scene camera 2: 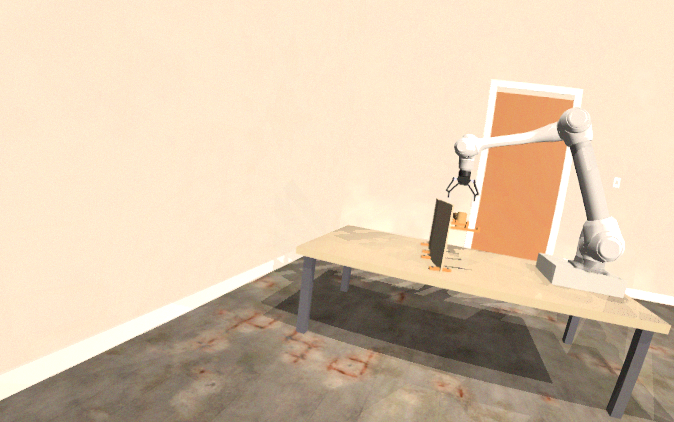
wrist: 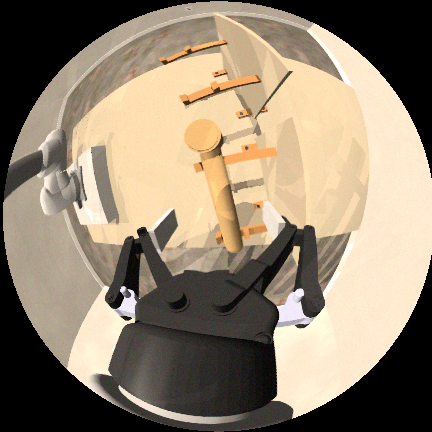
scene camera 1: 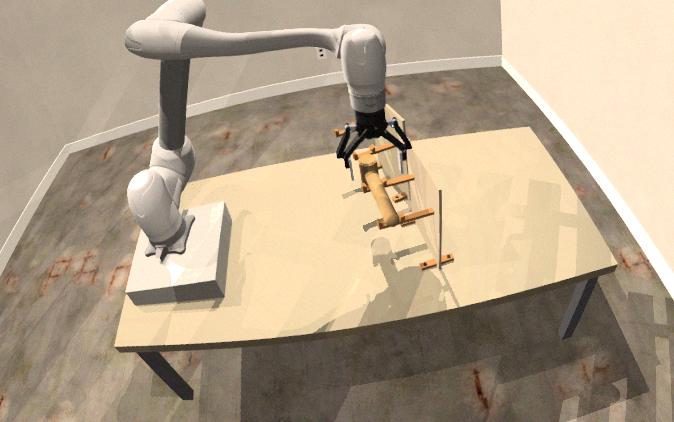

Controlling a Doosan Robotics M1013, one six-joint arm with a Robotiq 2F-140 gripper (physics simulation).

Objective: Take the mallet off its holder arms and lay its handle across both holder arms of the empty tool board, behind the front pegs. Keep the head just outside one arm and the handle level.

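Places are measured from the arm's base along level axes (x ahead, y left, z up), in millimetres.
Pixels of known places: gripper, fingertip midpoint: (scene camera 2: 460, 205) (wrist: 217, 213) (scene camera 1: 377, 173); arm's base, origin of the base link: (scene camera 2: 587, 268) (wrist: 77, 184) (scene camera 1: 170, 236).
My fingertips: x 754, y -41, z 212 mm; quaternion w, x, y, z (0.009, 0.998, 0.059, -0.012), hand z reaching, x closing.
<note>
For each thing: its middle in the pictures, then the offset to it from my fingertips. Level surfaces: height alone.
- wooden mallet, body centre: (wrist: 221, 193) (scene camera 1: 379, 193) (scene camera 2: 457, 217) 1 mm back, 8 mm left, 75 mm down
- empty tool board, body centre: (wrist: 220, 70) (scene camera 1: 375, 148) (scene camera 2: 451, 235) 10 mm back, 320 mm left, 136 mm down
- wooden table, its level: 302 mm down
The wooden mallet (scene camera 1: 382, 195) (scene camera 2: 462, 218) (wrist: 220, 195) lies across the two orange holder arms (scene camera 1: 420, 215) (wrist: 260, 153) of the near tool board (scene camera 1: 426, 192) (scene camera 2: 440, 232). Its round head (scene camera 1: 368, 162) (wrist: 202, 135) is just outside the arm nearer the other board. The empty tool board (scene camera 1: 395, 116) (wrist: 250, 60) stands farther back in scene camera 1, with two bare orange arms (scene camera 1: 384, 149) (wrist: 245, 81) with pegs. My gripper (scene camera 1: 377, 171) (scene camera 2: 462, 197) (wrist: 217, 213) is open and empty, pointing down above the mallet. In the wrist view the handle shows between the fingers. The gripper partly hides the empty board in scene camera 1.
Both boards stand upright on small orange feet (scene camera 1: 436, 261) on the wooden table (scene camera 1: 300, 260) (scene camera 2: 350, 242). My arm's white base block (scene camera 1: 200, 250) (scene camera 2: 585, 283) (wrist: 92, 185) is at the other end. The near board rises close beside the mallet's holder arms.
</note>
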